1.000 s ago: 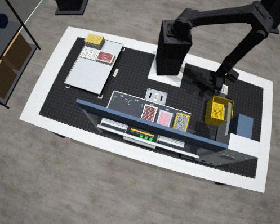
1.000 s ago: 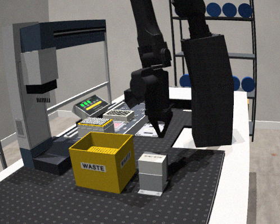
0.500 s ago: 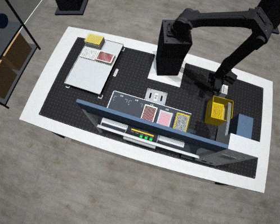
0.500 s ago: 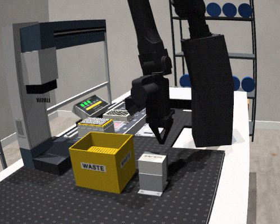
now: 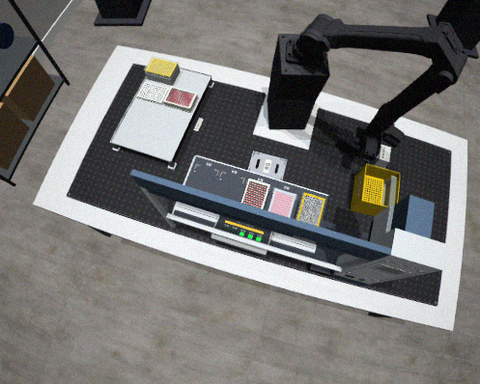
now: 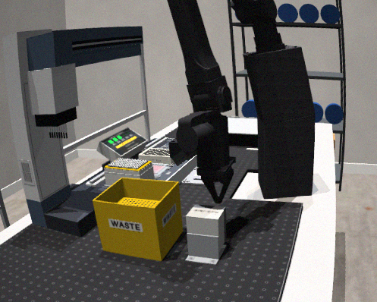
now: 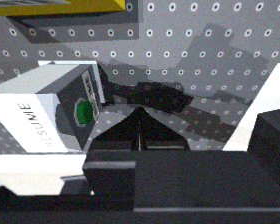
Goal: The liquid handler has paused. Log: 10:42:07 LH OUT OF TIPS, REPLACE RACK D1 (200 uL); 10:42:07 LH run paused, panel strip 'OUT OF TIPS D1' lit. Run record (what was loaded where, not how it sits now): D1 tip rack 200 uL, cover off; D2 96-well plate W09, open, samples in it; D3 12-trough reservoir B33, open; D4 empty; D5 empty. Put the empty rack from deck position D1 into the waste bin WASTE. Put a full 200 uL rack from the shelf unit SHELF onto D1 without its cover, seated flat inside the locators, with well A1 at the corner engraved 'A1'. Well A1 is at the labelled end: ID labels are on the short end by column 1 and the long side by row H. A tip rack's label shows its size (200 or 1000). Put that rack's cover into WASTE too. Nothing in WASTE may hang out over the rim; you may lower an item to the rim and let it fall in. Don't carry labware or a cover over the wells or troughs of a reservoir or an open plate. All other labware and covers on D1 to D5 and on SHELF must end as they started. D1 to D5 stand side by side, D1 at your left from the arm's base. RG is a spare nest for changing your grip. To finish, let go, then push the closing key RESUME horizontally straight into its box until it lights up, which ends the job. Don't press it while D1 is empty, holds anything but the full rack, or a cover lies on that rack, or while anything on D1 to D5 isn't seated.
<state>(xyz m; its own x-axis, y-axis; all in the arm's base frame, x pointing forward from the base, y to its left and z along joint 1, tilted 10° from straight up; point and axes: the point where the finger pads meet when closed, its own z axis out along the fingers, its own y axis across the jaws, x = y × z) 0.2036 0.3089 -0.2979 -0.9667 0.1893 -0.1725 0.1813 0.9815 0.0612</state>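
The grey resume box lies 10 mm ahead of my hand, 80 mm to the left of it and 20 mm below it. Round my hand: handler head (410 mm ahead, 20 mm to the right, 290 mm above); then clear rack cover (180 mm ahead, 120 mm to the left, 20 mm below); then yellow waste bin (180 mm ahead, 60 mm to the left, 50 mm below).
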